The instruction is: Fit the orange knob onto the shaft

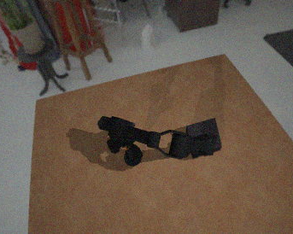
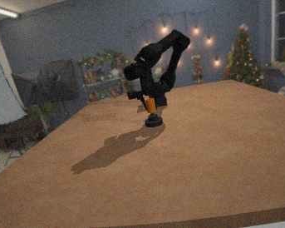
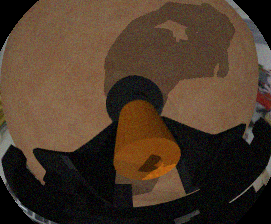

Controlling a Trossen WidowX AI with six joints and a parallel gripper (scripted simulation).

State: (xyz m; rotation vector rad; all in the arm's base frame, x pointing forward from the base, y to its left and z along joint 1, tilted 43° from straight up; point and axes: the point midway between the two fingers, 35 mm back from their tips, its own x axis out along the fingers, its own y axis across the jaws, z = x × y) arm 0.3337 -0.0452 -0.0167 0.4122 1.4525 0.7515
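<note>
My gripper tip is 20 mm below the orange knob. The rest, counted from my gripper tip: round pedestal: 40 mm below.
</note>
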